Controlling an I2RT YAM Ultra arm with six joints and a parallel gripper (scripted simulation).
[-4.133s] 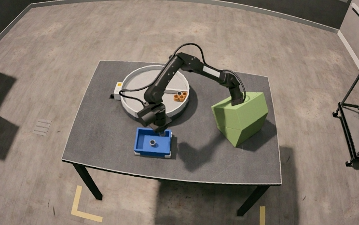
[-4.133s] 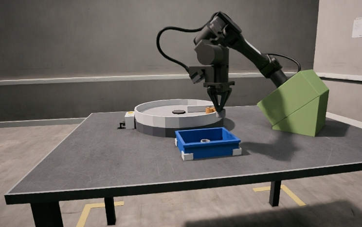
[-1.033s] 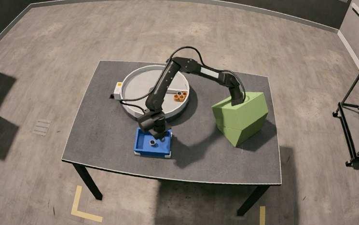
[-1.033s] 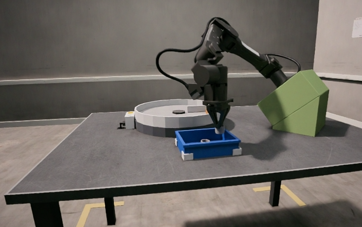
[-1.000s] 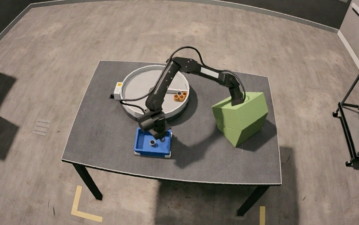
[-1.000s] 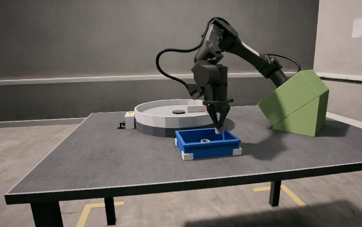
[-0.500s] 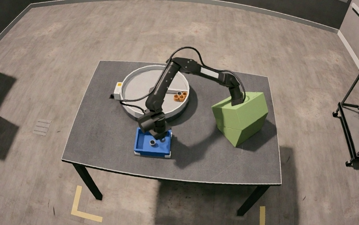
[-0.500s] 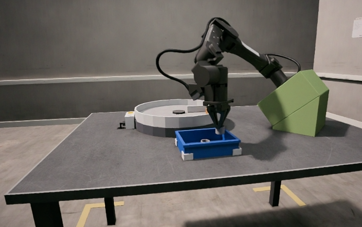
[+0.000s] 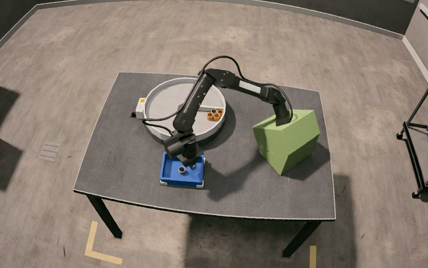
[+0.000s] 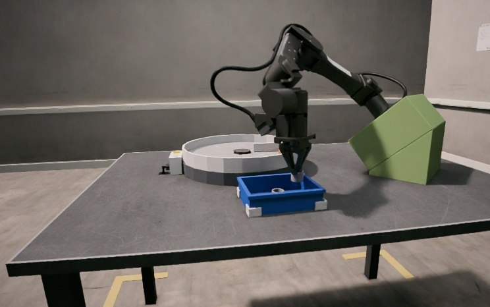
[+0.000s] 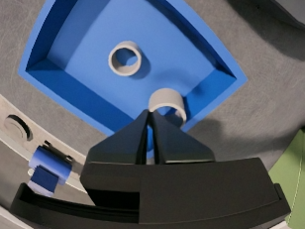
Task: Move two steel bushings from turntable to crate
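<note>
The blue crate lies 60 mm below my hand, 40 mm ahead of it and 10 mm to the right of it. From my hand the other things lie so: round turntable (360 mm to the right, 40 mm ahead, 30 mm below).
</note>
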